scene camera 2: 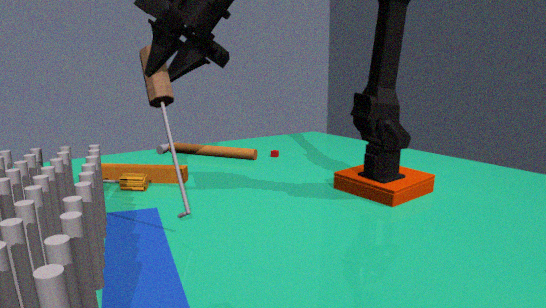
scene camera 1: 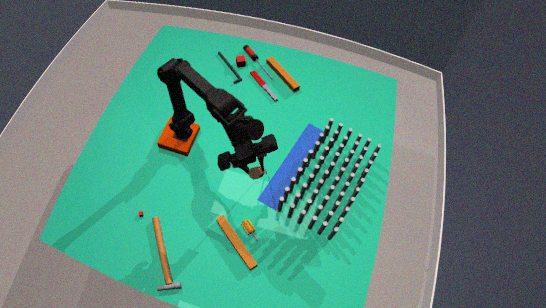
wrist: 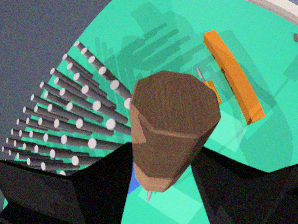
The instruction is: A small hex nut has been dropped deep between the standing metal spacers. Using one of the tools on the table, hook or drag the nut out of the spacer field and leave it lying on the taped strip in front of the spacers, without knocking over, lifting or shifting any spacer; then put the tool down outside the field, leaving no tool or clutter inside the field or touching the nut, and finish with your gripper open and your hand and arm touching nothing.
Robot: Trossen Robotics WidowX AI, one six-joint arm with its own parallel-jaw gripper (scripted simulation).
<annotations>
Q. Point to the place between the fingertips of the gripper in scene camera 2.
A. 155,79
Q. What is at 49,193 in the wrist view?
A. The gripper.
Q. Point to a wooden-handled tool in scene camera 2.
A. At 218,151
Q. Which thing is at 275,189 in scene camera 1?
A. A blue taped strip.
</annotations>
